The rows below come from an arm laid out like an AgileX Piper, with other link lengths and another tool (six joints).
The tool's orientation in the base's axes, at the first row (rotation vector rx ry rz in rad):
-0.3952 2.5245 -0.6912
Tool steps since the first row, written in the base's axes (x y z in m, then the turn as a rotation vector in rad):
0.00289 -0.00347 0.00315 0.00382 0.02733 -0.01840
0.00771 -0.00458 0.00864 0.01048 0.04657 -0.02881
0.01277 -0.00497 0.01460 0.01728 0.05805 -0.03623
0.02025 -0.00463 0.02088 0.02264 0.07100 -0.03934
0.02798 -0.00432 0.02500 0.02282 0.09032 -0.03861
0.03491 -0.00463 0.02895 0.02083 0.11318 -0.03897
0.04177 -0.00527 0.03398 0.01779 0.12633 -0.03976
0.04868 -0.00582 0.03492 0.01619 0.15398 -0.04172
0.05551 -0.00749 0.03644 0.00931 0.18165 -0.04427
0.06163 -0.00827 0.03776 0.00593 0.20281 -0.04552
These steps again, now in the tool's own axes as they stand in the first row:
-0.00226 -0.00499 0.00053 -0.00693 0.03205 0.00499
-0.00795 -0.00957 -0.00062 -0.01610 0.05267 0.00867
-0.01430 -0.01383 -0.00229 -0.02348 0.06522 0.01327
-0.02308 -0.01801 -0.00321 -0.03186 0.07687 0.01328
-0.03125 -0.02109 -0.00237 -0.03986 0.09249 0.00515
-0.03843 -0.02447 -0.00157 -0.04700 0.11194 -0.00471
-0.04584 -0.02870 -0.00149 -0.04931 0.12372 -0.01094
-0.05177 -0.03065 0.00165 -0.05805 0.14795 -0.02130
-0.05742 -0.03384 0.00477 -0.06215 0.17328 -0.03399
-0.06275 -0.03608 0.00730 -0.06713 0.19200 -0.04324

